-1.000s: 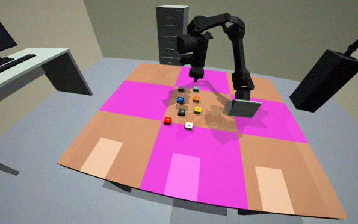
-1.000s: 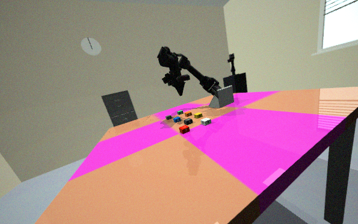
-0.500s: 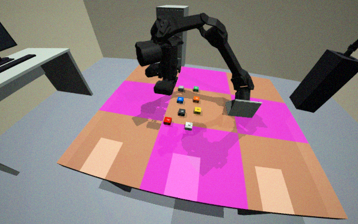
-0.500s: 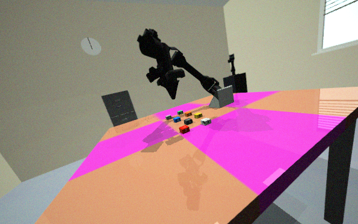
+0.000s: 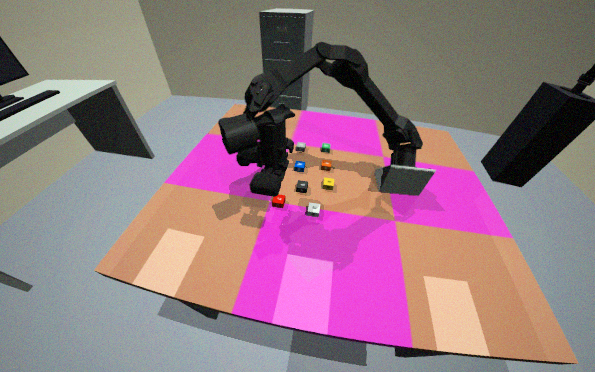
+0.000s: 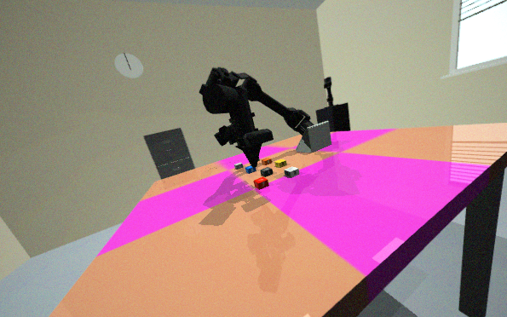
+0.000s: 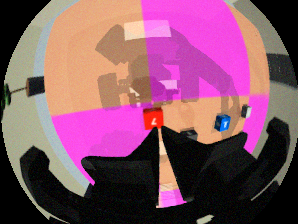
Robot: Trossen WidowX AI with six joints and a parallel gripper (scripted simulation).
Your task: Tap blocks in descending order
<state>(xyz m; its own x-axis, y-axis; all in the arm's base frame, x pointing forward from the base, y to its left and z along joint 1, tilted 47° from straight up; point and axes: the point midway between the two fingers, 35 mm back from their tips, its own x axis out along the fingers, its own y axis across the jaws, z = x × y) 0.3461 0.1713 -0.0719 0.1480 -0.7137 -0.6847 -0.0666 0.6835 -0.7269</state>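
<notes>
The red block lies 10 mm behind my gripper tip and 50 mm below it. Round my gripper tip: white block: 110 mm behind, 10 mm to the left, 50 mm below; blue block: 30 mm behind, 160 mm to the right, 50 mm below; black block: 60 mm behind, 70 mm to the right, 50 mm below.
</notes>
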